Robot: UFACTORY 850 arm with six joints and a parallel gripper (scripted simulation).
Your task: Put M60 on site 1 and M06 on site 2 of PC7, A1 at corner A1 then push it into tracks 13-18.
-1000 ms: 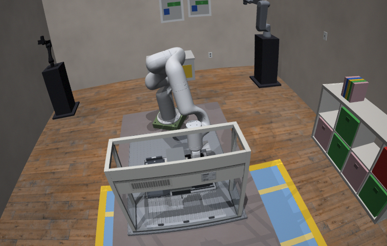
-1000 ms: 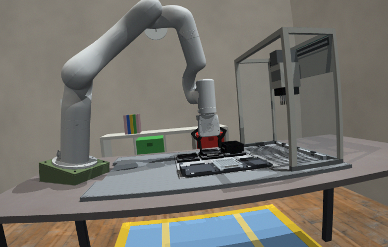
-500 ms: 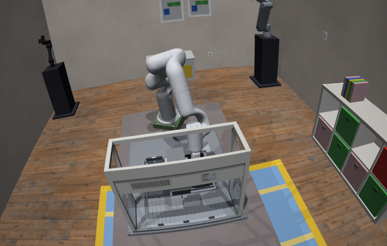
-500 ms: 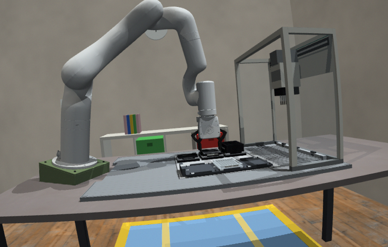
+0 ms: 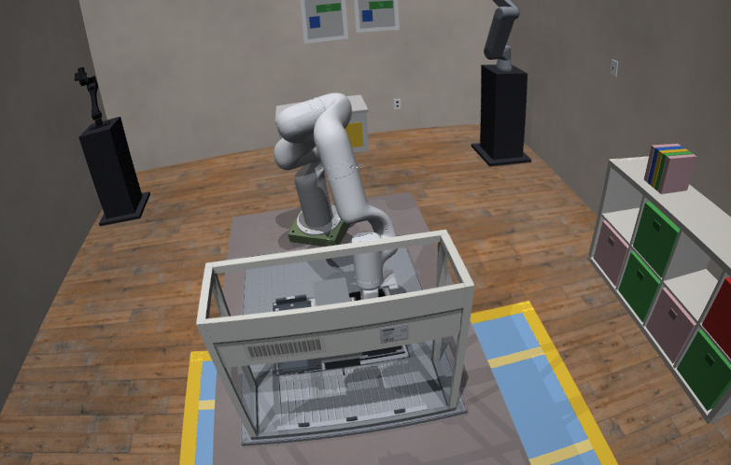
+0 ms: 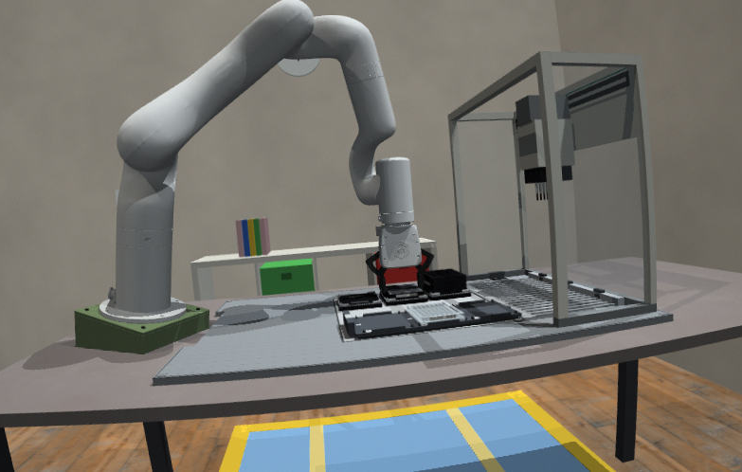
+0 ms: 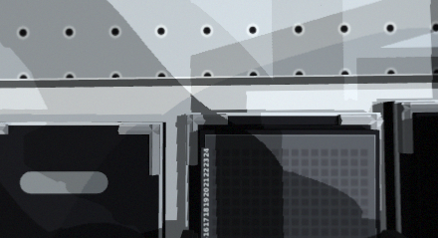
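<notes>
My gripper is now 2 cm above the nest S2. The rest, counted from my hand: 96-well plate M06: 1 cm ahead, 26 cm to the right, 1 cm below; nest S1: 11 cm behind, 2 cm below; carrier PC7: 26 cm to the right, 1 cm below.
</notes>
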